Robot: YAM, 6 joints.
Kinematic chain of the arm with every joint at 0, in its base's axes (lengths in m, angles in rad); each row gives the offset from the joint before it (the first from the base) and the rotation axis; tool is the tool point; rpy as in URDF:
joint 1: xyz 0 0 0.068 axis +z
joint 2: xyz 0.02 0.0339 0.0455 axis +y
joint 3: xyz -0.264 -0.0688 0 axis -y
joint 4: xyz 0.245 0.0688 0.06 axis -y
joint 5: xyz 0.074 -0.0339 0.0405 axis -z
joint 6: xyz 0.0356 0 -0.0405 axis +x
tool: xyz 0 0 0 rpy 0 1.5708 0
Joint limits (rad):
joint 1: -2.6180..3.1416
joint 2: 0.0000..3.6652
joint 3: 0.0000..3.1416
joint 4: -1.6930..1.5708
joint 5: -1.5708..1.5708
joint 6: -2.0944..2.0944
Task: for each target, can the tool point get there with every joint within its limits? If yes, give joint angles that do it. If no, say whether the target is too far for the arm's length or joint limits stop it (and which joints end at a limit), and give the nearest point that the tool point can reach.
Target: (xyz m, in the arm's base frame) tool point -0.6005 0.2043 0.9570
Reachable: no: too far | nearest point -0.3677 0.1251 0.6194 | short by 0.418 m
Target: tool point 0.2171 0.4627 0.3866
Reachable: yes | joints 1.1997 2.2353 2.2463 0.0198 1.3193 0.7036
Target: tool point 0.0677 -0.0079 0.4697
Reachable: yes | joints -0.6052 0.7335 1.4275 -0.9586 -1.1222 -1.1071
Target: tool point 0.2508 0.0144 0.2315
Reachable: yes | joints -0.0427 1.3876 0.3930 1.3138 -0.7824 1.3663
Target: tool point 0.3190 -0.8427 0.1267
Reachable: no: too far | nearest point 0.2286 -0.6039 0.1229 | short by 0.255 m
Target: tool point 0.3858 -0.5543 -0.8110
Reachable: no: too far | nearest point 0.2400 -0.3449 -0.3371 | short by 0.538 m
